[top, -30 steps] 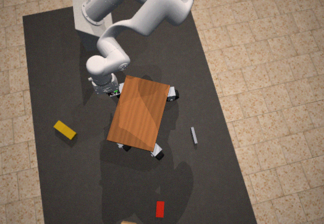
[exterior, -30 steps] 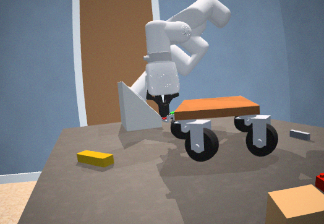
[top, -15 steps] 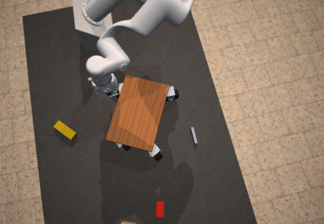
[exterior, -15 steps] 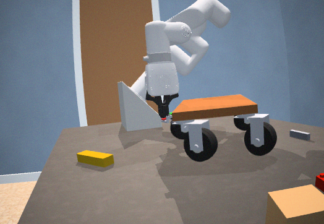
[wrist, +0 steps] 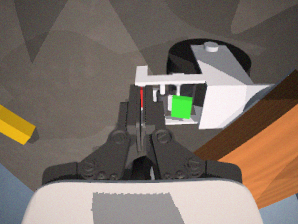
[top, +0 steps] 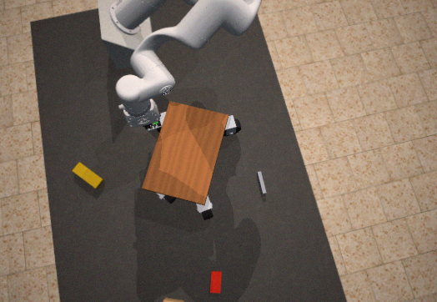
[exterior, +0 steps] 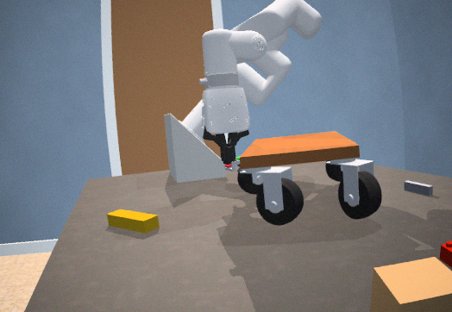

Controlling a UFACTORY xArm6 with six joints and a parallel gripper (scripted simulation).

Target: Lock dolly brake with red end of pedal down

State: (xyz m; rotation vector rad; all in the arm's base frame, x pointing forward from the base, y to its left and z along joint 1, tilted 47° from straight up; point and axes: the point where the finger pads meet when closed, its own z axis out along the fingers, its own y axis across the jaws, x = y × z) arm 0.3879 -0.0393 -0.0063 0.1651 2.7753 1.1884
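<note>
Right now my hand is 20 mm to the right of the pedal and 20 mm above it. From my hand the other things lie so: grey bar (300 mm ahead, 310 mm to the left, 90 mm below); red block (550 mm ahead, 60 mm to the left, 90 mm below); yellow block (90 mm ahead, 240 mm to the right, 90 mm below).
</note>
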